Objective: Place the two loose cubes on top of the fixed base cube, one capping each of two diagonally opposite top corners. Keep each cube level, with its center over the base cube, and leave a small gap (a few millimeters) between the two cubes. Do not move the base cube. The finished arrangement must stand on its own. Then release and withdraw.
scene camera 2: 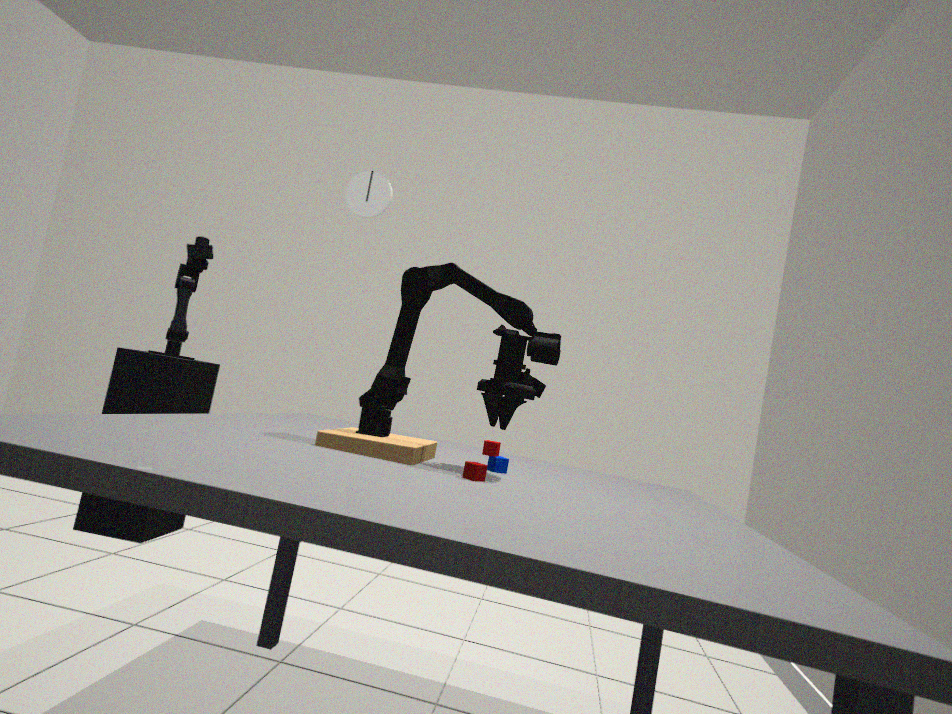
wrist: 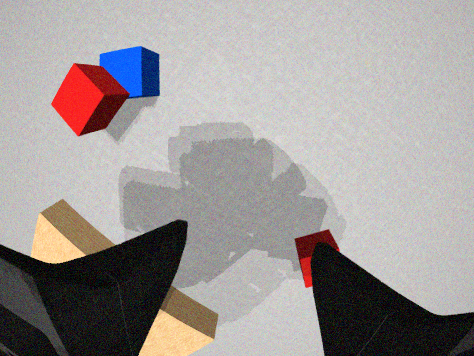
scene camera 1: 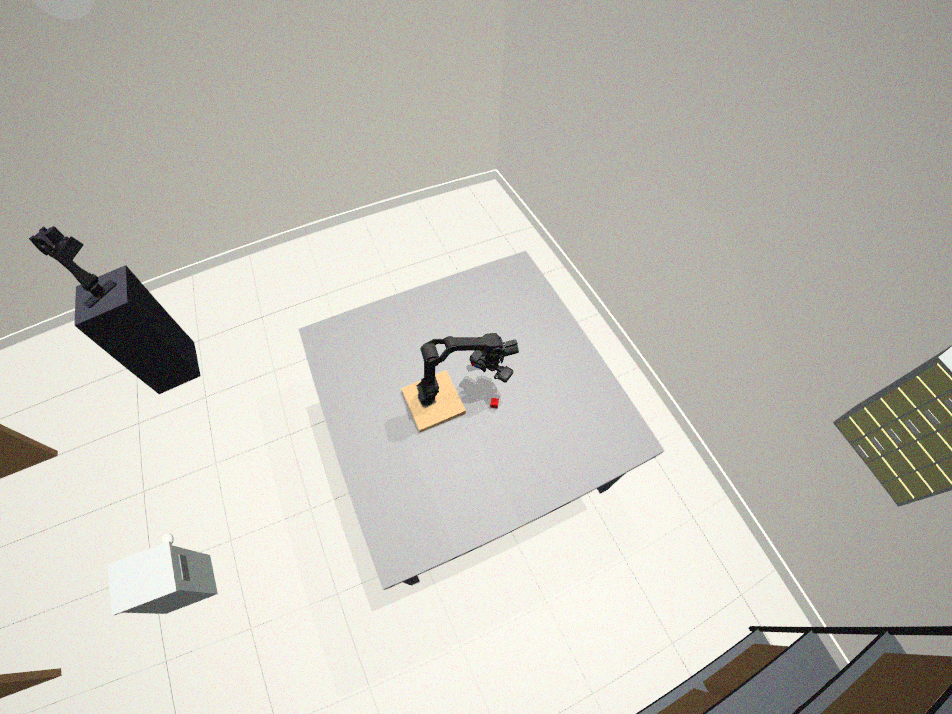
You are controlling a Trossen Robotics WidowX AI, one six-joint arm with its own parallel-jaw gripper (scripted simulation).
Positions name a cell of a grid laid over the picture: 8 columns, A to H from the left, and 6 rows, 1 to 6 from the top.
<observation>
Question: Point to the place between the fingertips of my gripper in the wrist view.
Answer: At E5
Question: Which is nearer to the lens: the blue cube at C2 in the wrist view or the red cube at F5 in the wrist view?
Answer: The blue cube.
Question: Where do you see a red cube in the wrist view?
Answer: At B2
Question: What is my gripper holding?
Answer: Nothing.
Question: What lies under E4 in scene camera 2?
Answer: My gripper.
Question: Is my gripper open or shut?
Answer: Open.
</observation>
